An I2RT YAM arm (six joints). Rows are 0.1 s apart.
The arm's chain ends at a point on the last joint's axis. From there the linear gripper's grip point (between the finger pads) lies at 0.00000 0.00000 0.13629 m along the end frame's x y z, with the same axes.
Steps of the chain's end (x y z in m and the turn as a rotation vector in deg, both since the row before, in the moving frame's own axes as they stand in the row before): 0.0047 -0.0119 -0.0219 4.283 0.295 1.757; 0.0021 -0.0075 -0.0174 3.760 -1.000 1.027; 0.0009 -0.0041 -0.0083 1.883 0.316 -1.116; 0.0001 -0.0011 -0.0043 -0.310 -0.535 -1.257; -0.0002 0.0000 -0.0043 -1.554 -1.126 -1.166; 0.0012 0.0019 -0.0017 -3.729 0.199 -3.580; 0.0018 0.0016 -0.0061 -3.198 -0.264 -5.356; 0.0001 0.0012 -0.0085 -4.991 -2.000 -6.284; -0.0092 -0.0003 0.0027 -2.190 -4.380 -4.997
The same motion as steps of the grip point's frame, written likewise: 0.0056 -0.0221 -0.0223 4.283 0.295 1.757; -0.0002 -0.0165 -0.0177 3.760 -1.000 1.027; 0.0016 -0.0086 -0.0084 1.883 0.316 -1.116; -0.0012 -0.0003 -0.0043 -0.310 -0.535 -1.257; -0.0028 0.0037 -0.0044 -1.554 -1.126 -1.166; 0.0019 0.0107 -0.0020 -3.729 0.199 -3.580; 0.0015 0.0092 -0.0063 -3.198 -0.264 -5.356; -0.0040 0.0133 -0.0091 -4.991 -2.000 -6.284; -0.0194 0.0054 0.0022 -2.190 -4.380 -4.997
